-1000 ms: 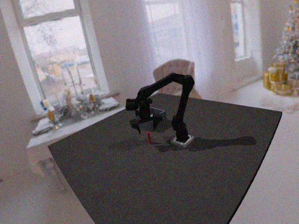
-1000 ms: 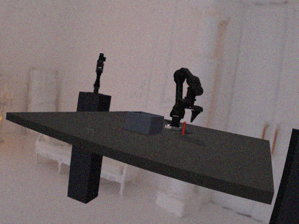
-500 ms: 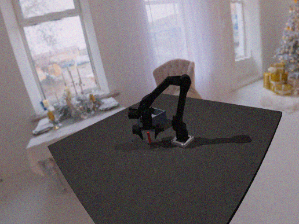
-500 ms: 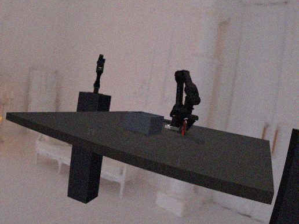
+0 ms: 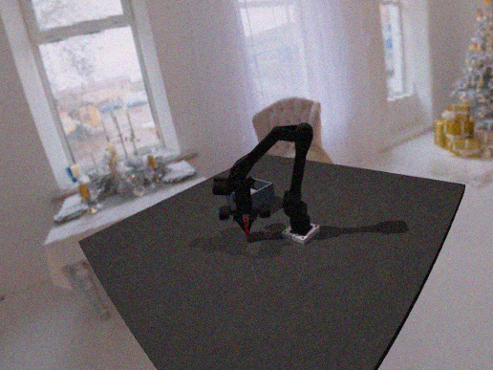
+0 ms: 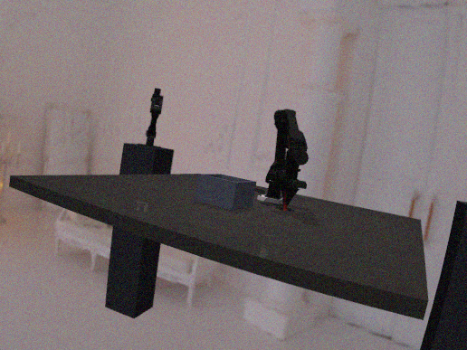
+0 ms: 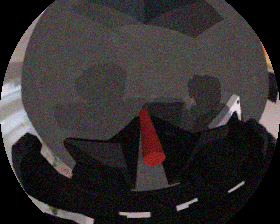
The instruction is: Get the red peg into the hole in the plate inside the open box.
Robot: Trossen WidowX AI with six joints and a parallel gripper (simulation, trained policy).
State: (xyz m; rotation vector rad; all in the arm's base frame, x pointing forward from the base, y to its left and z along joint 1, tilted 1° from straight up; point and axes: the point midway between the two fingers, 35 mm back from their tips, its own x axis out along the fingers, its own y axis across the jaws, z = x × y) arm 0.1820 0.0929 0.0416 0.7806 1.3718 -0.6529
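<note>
Right now the blue-grey box is 14 cm ahead of my gripper tip and 20 cm to the right of it. The rest, counted from my gripper tip: red peg 2 cm above.
</note>
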